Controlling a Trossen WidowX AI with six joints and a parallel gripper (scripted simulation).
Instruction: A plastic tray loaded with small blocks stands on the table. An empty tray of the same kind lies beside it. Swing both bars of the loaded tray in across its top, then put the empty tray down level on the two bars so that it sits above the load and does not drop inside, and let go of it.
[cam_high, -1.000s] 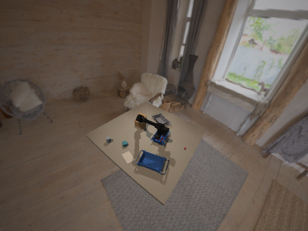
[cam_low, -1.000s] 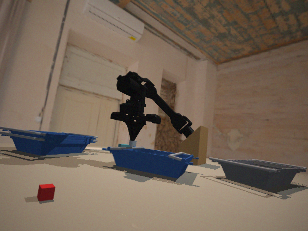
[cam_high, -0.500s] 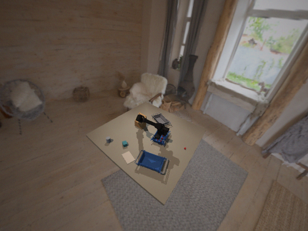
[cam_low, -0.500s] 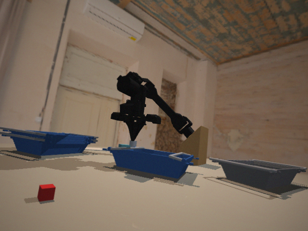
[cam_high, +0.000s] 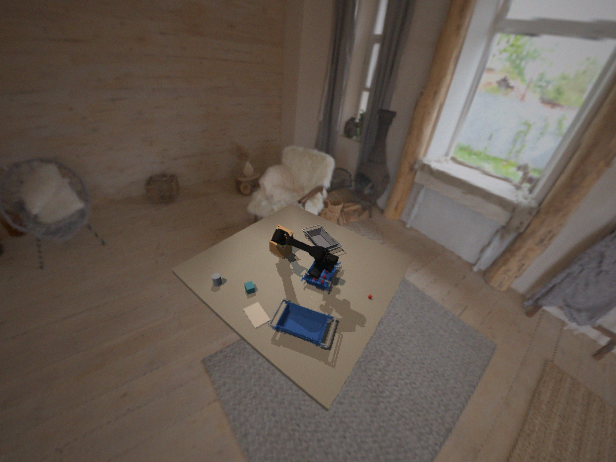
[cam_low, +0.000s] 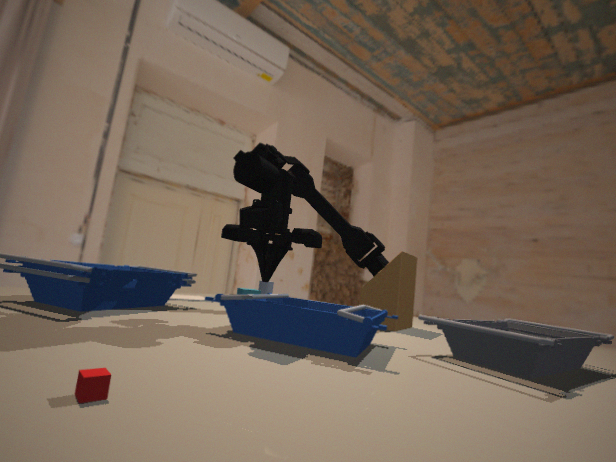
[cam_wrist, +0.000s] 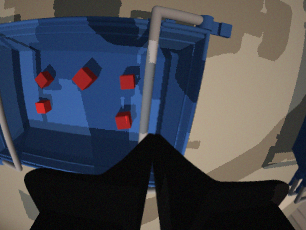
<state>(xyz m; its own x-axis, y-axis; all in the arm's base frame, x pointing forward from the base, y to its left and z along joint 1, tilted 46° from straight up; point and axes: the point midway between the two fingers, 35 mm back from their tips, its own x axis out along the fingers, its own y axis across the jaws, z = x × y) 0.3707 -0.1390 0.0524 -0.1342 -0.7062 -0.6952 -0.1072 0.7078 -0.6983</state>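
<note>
Right now the grey tray is 18 cm behind my gripper tip, 42 cm to the left of it and 4 cm below it. From my gripper tip the other things lie so: cream card 18 cm behind, 40 cm to the right, 8 cm below; then red cube 35 cm ahead, 9 cm to the left, 8 cm below; then teal cube 34 cm behind, 28 cm to the right, 6 cm below.
</note>
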